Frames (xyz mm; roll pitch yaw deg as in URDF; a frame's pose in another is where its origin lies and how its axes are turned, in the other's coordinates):
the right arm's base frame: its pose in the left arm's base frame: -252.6 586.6 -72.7 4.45 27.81 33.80
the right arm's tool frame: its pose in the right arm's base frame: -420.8 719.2 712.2 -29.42 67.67 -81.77
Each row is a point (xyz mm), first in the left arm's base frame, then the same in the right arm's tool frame.
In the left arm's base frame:
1: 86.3 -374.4 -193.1
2: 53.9 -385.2 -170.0
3: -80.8 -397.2 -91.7
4: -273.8 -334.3 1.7
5: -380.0 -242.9 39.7
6: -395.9 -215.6 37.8
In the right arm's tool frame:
1: 1455.8 -626.1 1119.0
2: 1446.1 -653.4 1089.6
3: 1405.5 -729.9 959.6
4: 1325.7 -762.7 753.5
5: 1266.7 -726.2 626.0
6: 1258.0 -705.5 603.7

